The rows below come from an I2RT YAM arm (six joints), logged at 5 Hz.
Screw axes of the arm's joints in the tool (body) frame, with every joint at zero. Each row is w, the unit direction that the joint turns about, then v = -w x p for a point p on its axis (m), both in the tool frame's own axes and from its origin. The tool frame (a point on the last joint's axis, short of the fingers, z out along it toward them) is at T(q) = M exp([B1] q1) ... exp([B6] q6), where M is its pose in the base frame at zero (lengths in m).
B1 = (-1, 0, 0, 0.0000, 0.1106, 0.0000)
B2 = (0, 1, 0, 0.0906, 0.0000, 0.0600)
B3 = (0, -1, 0, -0.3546, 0.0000, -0.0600)
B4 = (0, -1, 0, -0.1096, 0.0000, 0.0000)
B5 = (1, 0, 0, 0.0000, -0.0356, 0.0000)
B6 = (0, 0, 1, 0.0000, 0.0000, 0.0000)
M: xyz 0.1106 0.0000 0.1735 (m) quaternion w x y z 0.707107 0 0.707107 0
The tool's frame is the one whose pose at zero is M.
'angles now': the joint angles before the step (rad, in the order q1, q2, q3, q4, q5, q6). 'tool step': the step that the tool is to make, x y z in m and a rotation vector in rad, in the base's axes. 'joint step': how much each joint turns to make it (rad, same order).
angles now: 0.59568 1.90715 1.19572 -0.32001 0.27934 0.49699
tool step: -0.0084 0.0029 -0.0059 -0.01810 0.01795 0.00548
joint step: 0.01961 -0.00149 -0.02211 -0.00734 0.01112 0.01030
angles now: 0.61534 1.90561 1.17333 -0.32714 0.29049 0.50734
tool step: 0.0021 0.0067 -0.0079 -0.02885 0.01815 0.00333
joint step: 0.01236 0.04064 0.02861 -0.02009 0.01563 0.00191
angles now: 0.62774 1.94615 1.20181 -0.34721 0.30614 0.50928
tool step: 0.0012 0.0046 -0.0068 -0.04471 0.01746 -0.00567
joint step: 0.01032 0.03527 0.02820 -0.03444 0.03014 0.00311
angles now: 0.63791 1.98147 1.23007 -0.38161 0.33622 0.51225
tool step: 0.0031 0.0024 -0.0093 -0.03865 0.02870 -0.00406
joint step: 0.00148 0.04212 0.02923 -0.03301 0.01497 -0.00058
